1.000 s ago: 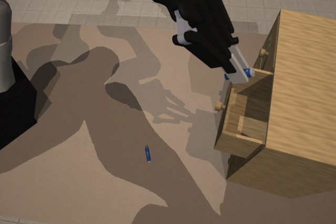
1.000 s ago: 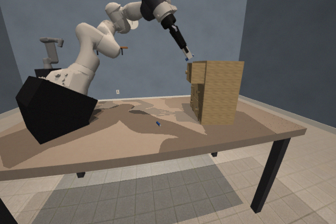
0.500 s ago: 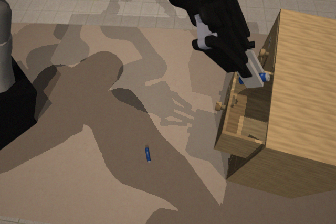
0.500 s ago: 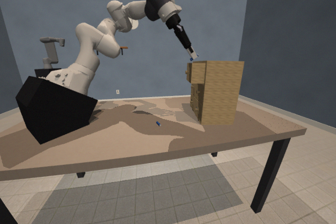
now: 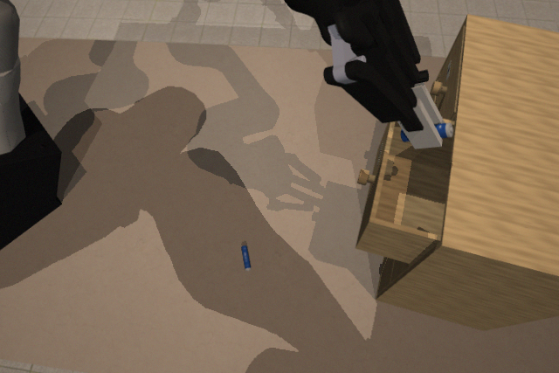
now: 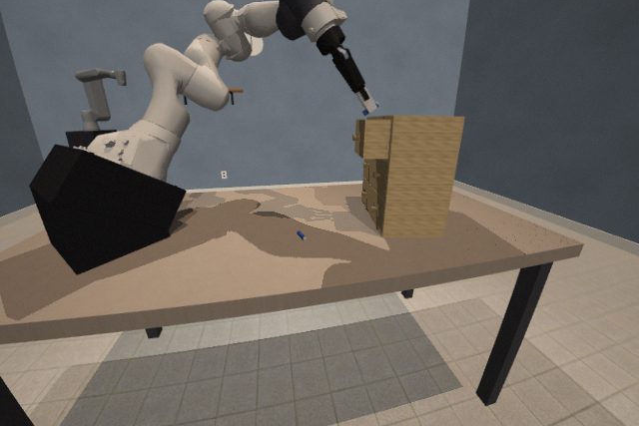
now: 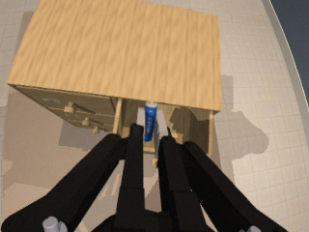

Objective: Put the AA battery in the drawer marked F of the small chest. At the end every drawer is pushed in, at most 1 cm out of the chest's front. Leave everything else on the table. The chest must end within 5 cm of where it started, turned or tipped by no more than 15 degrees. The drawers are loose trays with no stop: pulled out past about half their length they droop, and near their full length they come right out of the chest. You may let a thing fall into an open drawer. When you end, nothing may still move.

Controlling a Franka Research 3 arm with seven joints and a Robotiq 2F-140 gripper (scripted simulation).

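The drawer is 130 mm below my hand, 60 mm ahead of it and 30 mm to the right of it.
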